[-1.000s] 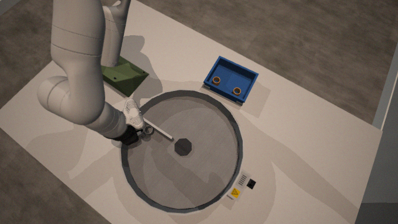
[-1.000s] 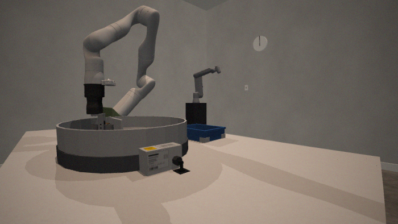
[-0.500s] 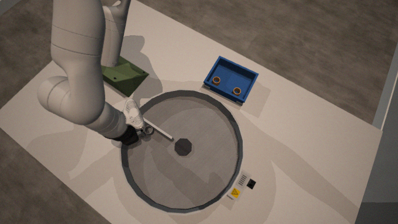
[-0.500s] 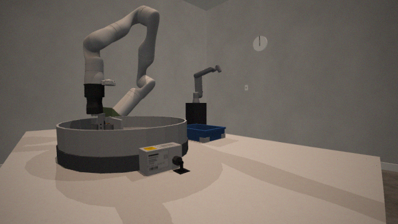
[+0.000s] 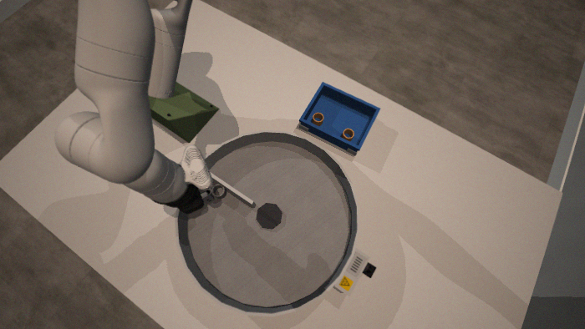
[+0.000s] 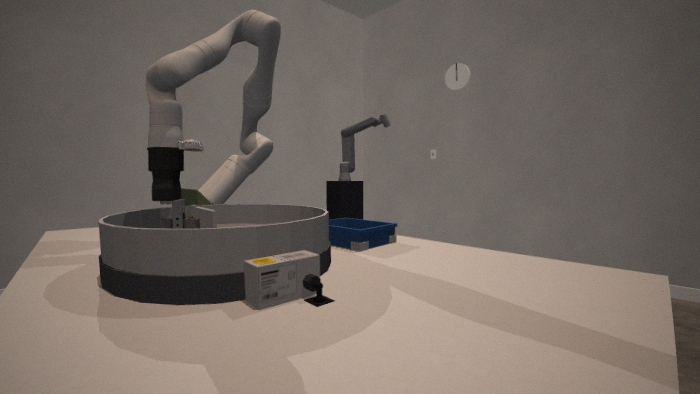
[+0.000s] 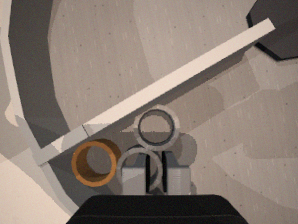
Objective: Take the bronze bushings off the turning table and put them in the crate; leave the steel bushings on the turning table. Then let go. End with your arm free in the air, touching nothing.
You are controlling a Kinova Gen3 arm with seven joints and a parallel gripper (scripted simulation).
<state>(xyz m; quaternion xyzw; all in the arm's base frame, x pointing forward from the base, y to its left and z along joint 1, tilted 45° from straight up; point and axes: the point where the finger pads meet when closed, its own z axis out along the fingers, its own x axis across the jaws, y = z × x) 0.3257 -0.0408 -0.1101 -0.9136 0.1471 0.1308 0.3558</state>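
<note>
Now: hand 140 mm short of the round turning table, 70 mm to the right of it and 20 mm above it. The rest, counted from my hand: blue crate 410 mm to the left, 100 mm ahead, 50 mm below.
</note>
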